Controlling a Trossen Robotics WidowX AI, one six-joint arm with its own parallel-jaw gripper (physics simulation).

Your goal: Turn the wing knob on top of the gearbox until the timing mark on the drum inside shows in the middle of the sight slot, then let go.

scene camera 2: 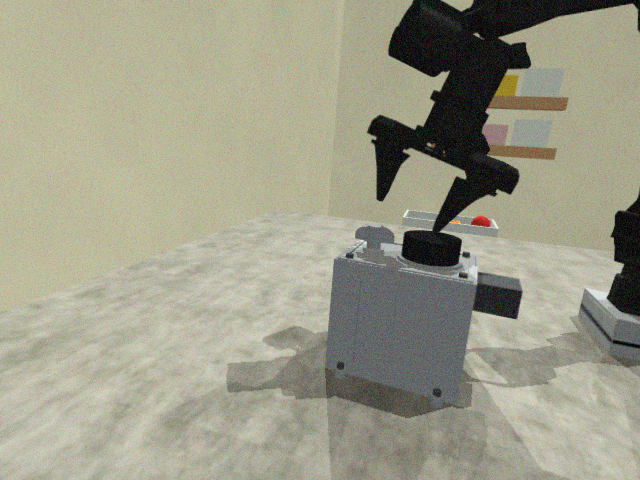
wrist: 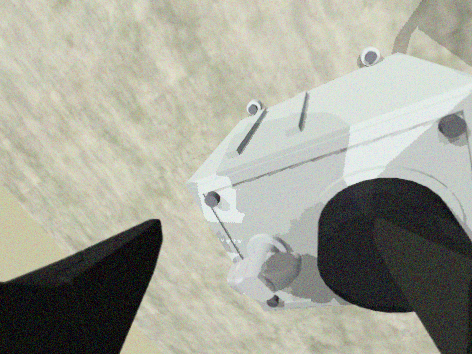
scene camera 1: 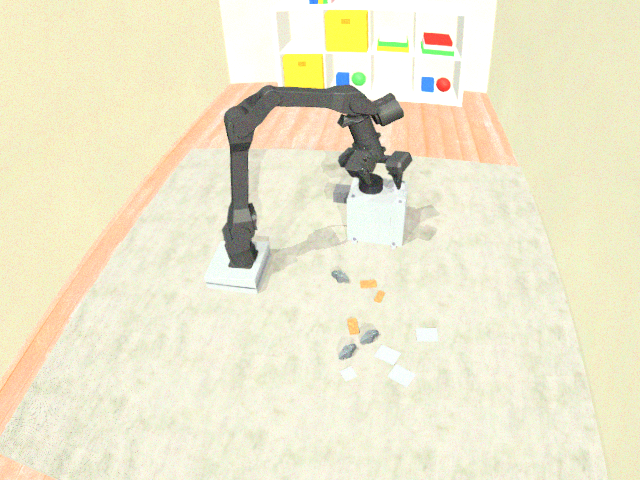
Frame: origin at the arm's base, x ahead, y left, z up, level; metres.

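Seen in the pictures: gripper, between the fingertips: (scene camera 2: 405,215) (wrist: 267,228) (scene camera 1: 384,186); arm's base, origin of its link: (scene camera 2: 638,310) (scene camera 1: 243,259).
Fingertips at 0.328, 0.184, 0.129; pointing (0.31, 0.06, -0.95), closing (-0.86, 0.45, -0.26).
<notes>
Pixels of each thing's top centre, then the offset from my fingertips to it, as dx, dy, dz. "*": a spot on its surface instead. Level surfaces: height alone.
- pale gearbox, centre of its top: (wrist: 395,279) (scene camera 2: 433,230) (scene camera 1: 370,177) -0.039, +0.045, -0.005
- wide black round cap, a spot on its surface: (wrist: 345,240) (scene camera 1: 375,184) * -0.025, +0.025, -0.013
- dark block, a spot on its surface: (scene camera 2: 498,295) * -0.115, +0.069, -0.061
- mat, height of its surface: dz -0.177
The pale gearbox (scene camera 1: 376,219) (scene camera 2: 398,315) (wrist: 380,95) stands upright on the mat. Its light wing knob (scene camera 2: 374,235) (wrist: 265,262) is on top near one corner; in scene camera 1 it is not clearly seen behind a finger. A wide black round cap (scene camera 1: 370,184) (scene camera 2: 431,248) (wrist: 345,240) sits beside the knob. My gripper (scene camera 1: 383,184) (scene camera 2: 408,215) (wrist: 267,228) is open and empty, tilted above the box. One fingertip is over or close to the cap, the other higher, beyond the knob's side. I cannot make out the sight slot or the timing mark.
A dark block (scene camera 1: 341,193) (scene camera 2: 498,295) juts from the gearbox's side. The arm's white base (scene camera 1: 232,279) is at the left in scene camera 1. Orange pieces (scene camera 1: 368,283), grey stones (scene camera 1: 369,336) and white cards (scene camera 1: 427,334) lie on the mat (scene camera 1: 155,361). A red ball (scene camera 2: 480,221) sits in a far tray.
</notes>
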